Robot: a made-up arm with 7 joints.
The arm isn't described. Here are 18 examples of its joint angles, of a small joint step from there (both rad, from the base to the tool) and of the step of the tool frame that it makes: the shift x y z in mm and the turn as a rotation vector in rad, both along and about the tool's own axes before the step.
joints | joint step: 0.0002 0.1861 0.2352 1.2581 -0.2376 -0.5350 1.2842 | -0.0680 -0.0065 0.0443 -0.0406 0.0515 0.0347 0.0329
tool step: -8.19 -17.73 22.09 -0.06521 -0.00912 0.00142
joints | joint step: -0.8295 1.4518 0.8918 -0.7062 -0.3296 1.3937 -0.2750 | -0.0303 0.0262 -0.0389 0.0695 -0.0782 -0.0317 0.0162
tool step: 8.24 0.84 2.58 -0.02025 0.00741 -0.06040
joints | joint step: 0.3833 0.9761 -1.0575 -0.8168 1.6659 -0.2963 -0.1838 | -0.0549 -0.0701 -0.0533 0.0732 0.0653 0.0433 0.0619
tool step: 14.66 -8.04 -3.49 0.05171 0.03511 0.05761
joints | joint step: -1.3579 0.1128 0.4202 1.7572 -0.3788 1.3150 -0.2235 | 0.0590 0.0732 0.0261 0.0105 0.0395 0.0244 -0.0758
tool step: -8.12 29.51 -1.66 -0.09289 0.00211 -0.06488
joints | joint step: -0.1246 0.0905 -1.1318 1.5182 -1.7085 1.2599 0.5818 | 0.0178 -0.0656 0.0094 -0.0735 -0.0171 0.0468 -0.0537
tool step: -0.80 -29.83 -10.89 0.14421 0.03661 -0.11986
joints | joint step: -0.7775 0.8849 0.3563 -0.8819 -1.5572 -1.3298 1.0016 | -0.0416 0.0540 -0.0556 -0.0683 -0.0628 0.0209 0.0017
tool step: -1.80 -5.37 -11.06 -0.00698 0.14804 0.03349
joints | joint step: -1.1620 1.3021 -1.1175 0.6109 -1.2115 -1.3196 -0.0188 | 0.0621 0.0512 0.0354 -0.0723 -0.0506 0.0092 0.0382
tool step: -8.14 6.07 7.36 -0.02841 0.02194 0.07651
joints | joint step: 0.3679 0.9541 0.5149 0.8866 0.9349 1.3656 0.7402 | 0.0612 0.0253 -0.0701 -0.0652 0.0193 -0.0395 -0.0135
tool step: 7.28 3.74 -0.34 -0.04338 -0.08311 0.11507
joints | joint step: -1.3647 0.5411 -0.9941 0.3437 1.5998 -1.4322 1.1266 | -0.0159 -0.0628 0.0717 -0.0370 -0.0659 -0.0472 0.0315
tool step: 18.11 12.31 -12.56 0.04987 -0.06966 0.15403
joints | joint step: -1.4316 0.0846 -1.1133 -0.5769 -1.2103 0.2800 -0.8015 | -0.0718 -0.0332 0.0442 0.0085 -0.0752 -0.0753 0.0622
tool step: 4.70 7.02 18.31 0.05844 -0.07046 0.00796
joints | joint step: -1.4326 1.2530 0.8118 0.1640 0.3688 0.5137 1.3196 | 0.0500 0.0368 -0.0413 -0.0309 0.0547 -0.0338 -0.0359
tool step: 1.48 1.80 9.13 -0.06117 -0.14611 -0.03099
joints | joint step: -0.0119 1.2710 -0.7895 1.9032 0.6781 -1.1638 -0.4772 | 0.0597 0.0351 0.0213 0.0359 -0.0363 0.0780 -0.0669
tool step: -7.00 -16.35 -15.89 -0.11003 0.11190 -0.07573
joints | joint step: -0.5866 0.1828 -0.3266 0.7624 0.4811 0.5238 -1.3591 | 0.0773 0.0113 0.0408 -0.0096 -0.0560 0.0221 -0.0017
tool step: 11.33 -5.18 -26.01 -0.10891 -0.05972 -0.05665
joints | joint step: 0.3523 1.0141 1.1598 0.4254 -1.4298 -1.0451 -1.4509 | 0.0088 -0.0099 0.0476 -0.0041 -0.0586 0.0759 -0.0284
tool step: -5.77 3.80 2.69 -0.04081 -0.02514 0.04016
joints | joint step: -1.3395 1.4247 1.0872 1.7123 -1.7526 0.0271 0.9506 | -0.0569 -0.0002 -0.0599 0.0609 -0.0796 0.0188 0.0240
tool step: 4.69 4.59 -7.72 -0.01840 0.07248 0.07395
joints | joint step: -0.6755 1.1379 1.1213 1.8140 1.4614 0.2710 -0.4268 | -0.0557 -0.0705 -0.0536 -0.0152 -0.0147 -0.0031 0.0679
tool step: 3.75 -15.78 22.37 0.04383 -0.04716 0.03569
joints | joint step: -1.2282 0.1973 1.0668 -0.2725 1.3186 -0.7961 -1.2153 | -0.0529 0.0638 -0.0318 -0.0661 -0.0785 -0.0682 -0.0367
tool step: -12.01 24.39 2.38 0.13980 -0.01783 0.12887
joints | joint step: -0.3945 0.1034 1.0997 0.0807 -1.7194 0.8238 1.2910 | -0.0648 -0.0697 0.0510 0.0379 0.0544 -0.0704 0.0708
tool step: 13.76 -2.06 -10.39 -0.12252 0.04652 0.09398
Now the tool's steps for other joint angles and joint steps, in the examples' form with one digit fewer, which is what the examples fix.
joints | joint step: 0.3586 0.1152 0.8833 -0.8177 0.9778 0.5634 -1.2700 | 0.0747 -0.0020 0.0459 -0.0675 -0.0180 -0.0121 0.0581
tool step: -18.5 2.0 -7.3 0.0407 0.0347 0.1037
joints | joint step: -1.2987 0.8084 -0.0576 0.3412 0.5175 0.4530 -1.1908 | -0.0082 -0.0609 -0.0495 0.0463 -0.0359 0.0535 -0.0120
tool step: 21.6 -11.0 5.3 -0.0614 -0.0122 -0.1113
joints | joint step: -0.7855 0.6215 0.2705 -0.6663 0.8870 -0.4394 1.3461 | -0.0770 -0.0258 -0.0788 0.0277 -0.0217 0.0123 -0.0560
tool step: -4.5 -15.7 2.6 -0.0422 0.0636 -0.0033
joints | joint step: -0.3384 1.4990 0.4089 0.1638 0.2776 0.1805 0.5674 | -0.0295 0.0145 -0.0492 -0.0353 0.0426 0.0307 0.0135
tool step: 2.6 0.0 8.0 0.0338 -0.0491 0.0201
